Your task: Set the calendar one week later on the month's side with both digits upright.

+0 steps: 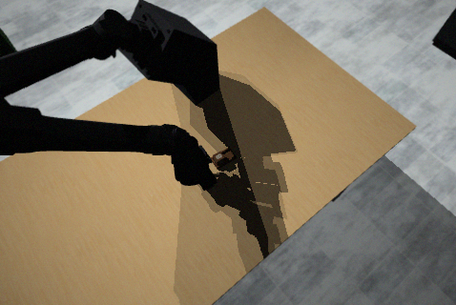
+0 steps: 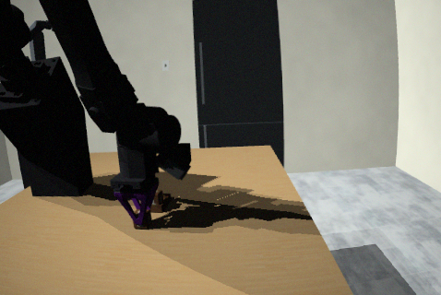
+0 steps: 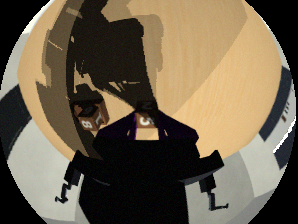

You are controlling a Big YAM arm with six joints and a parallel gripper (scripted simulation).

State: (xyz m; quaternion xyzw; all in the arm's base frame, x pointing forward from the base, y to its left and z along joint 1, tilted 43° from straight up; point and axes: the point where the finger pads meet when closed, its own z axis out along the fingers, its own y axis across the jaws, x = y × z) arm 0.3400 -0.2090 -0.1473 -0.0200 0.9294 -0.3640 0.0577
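Right now the brown tray is 11 cm to the left of my hand and 1 cm below it.
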